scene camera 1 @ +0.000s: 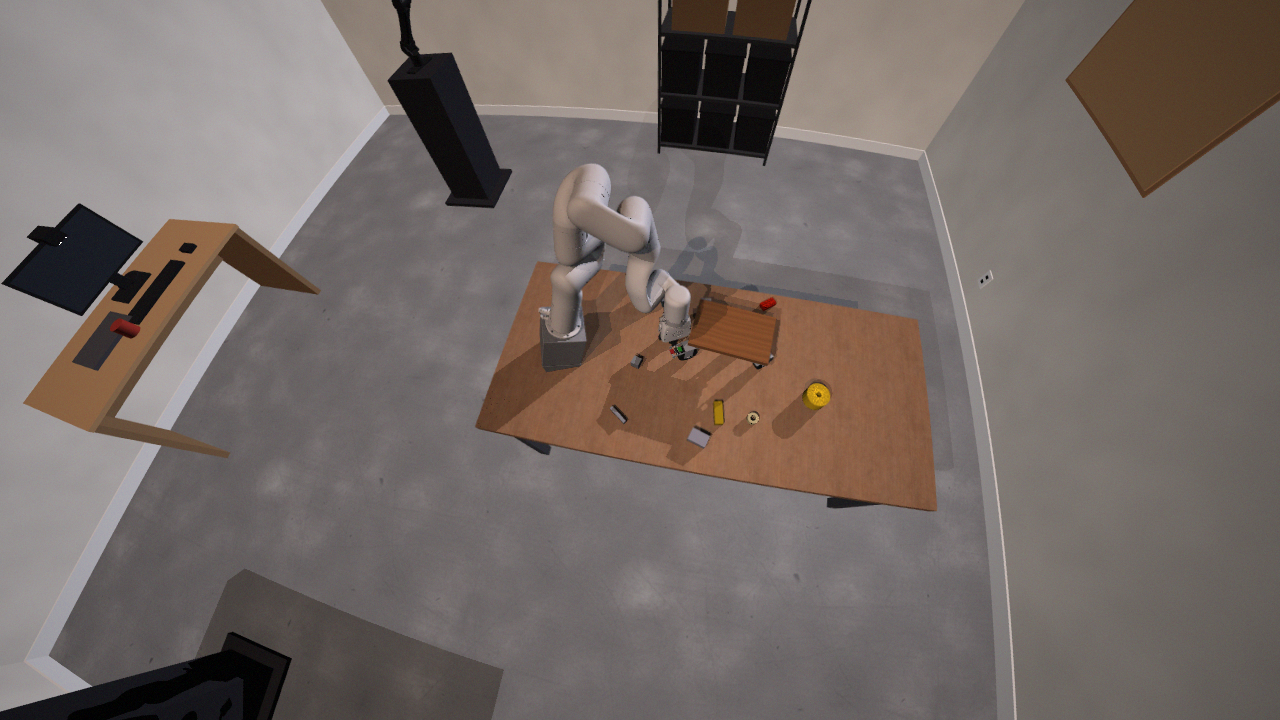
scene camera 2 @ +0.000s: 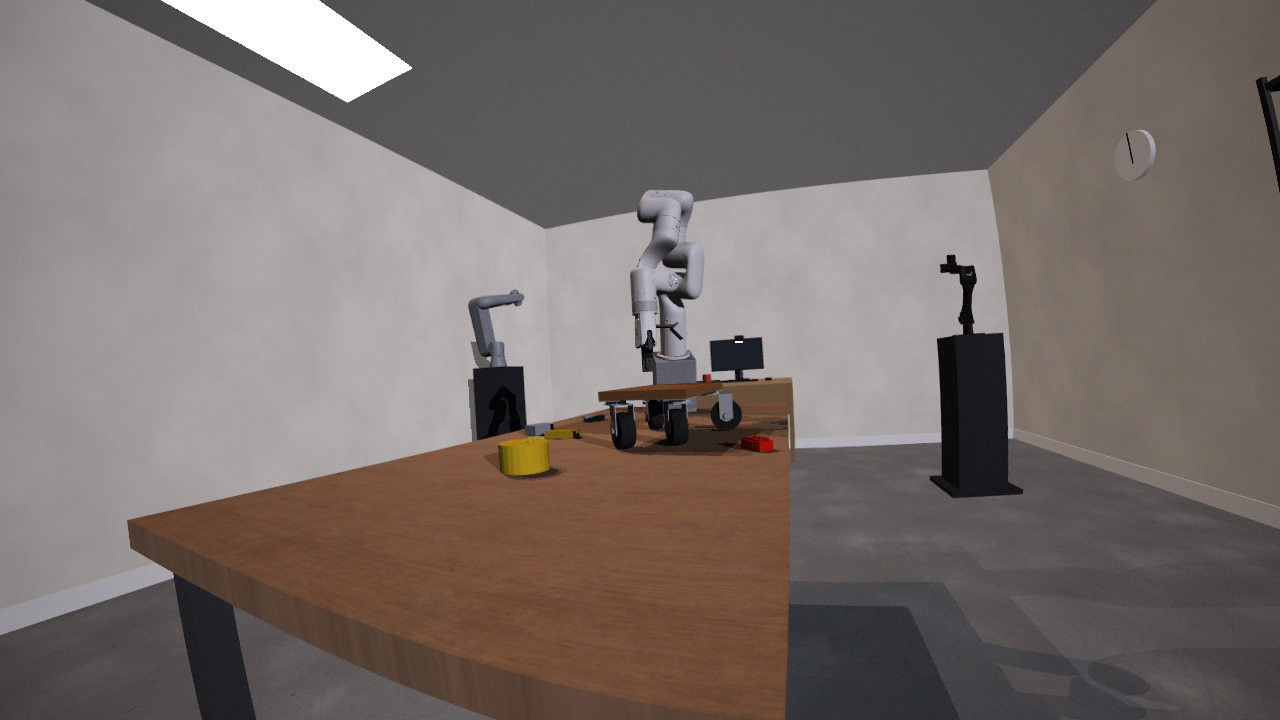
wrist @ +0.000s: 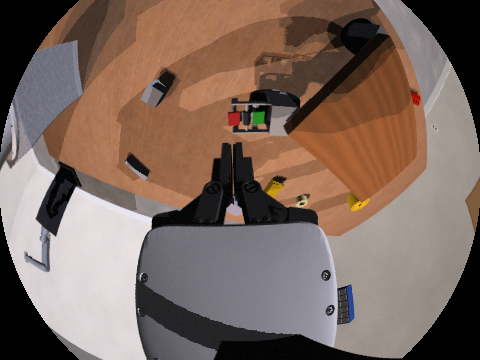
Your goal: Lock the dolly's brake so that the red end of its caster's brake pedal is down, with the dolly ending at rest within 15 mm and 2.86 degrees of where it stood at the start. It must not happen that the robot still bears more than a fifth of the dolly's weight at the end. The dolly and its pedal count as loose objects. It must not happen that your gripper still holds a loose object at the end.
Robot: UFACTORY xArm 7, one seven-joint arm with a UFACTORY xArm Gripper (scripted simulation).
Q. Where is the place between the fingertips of my gripper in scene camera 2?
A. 648, 371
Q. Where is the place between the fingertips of my gripper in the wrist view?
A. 232, 155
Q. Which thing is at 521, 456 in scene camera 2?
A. A yellow cylinder.
